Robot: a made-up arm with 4 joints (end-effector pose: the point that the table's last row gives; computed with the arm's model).
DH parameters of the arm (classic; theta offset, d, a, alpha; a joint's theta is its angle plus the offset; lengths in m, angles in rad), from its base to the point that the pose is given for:
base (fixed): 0 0.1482 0 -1.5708
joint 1: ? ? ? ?
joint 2: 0 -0.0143 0.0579 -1.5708
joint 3: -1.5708 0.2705 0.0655 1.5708
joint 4: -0.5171 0 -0.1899 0
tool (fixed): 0.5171 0.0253 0 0
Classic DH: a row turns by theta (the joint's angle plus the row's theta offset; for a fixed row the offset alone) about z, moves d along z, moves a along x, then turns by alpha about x.
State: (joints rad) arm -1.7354 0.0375 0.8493 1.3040
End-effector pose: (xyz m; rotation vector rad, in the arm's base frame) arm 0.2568 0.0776 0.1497 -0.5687 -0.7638 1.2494
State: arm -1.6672 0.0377 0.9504 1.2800
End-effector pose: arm 0.2508 0.0807 0.1369 -0.4508 -0.6234 1.2585
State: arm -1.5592 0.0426 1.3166 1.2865
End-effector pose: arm 0.2459 0.0796 0.1377 -0.1518 -0.2127 1.3221
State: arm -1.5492 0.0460 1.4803 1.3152
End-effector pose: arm 0.2517 0.0760 0.1476 -0.0433 -0.0607 1.3606
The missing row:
joint 1: 1.5708 -0.0579 0.269 1.5708
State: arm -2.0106 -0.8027 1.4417 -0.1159
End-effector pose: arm 0.4725 0.2313 0.3700 0.1581 -0.5340 -0.9162
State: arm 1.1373 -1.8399 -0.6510 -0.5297
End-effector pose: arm -0.6335 -0.2272 -0.0865 -1.1428 0.0229 0.9793
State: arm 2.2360 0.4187 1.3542 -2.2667
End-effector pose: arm -0.3511 0.3680 0.3439 2.2252 -1.6294 -0.4526
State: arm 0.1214 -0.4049 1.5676 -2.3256
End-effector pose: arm -0.0704 0.1221 -0.5260 -2.1198 0.4407 -1.8820
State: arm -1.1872 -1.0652 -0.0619 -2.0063
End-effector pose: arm 0.6431 0.1098 0.1086 0.5577 -1.8212 -2.1144
